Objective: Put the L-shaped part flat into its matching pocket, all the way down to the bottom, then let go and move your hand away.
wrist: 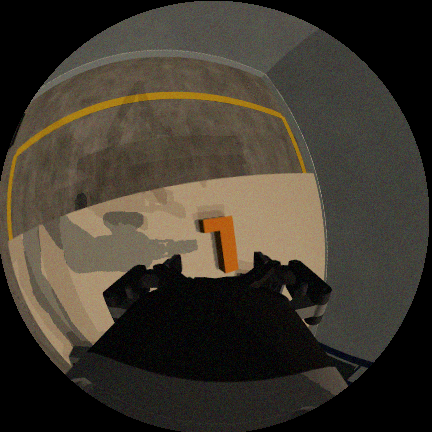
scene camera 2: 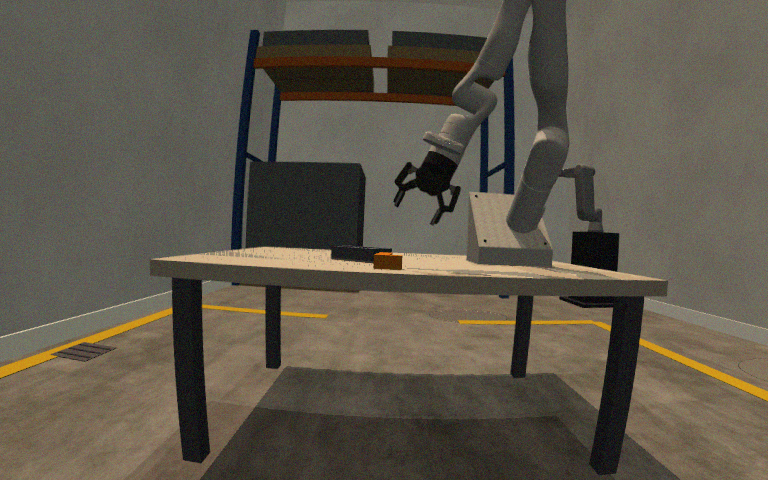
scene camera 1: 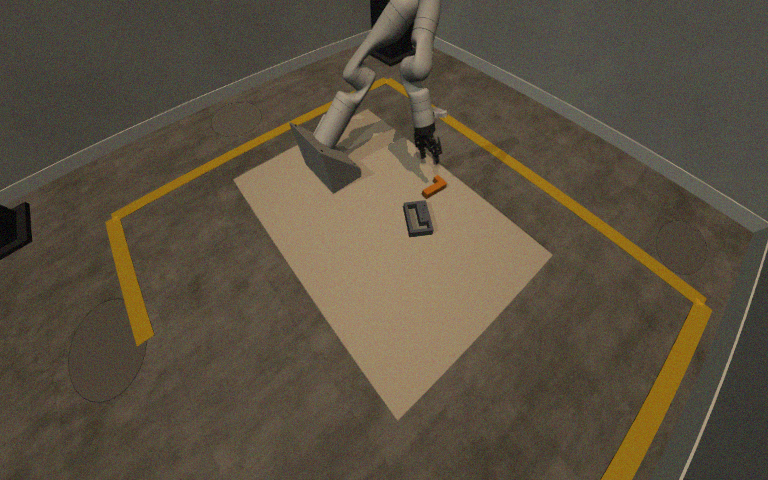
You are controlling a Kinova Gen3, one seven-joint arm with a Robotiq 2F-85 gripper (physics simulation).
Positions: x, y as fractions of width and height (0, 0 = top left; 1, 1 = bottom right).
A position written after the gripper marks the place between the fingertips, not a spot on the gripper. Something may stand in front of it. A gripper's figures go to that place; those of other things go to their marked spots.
The gripper (wrist: 0.50, 0.61): 0.16 m from the lens. An orange L-shaped part (wrist: 0.52, 0.53): 0.26 m from the lens.
